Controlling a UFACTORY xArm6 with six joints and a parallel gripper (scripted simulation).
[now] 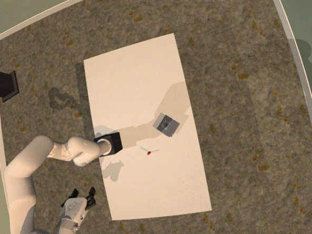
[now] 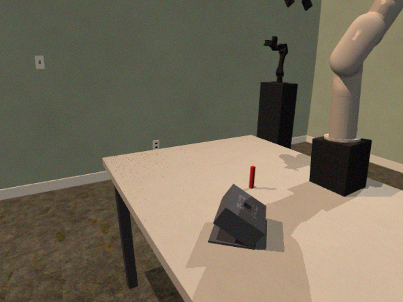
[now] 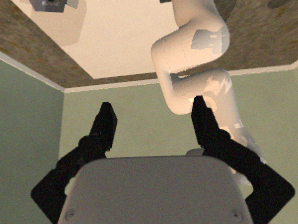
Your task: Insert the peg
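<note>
My hand is 59 cm above the red peg and 20 cm short of it.
</note>
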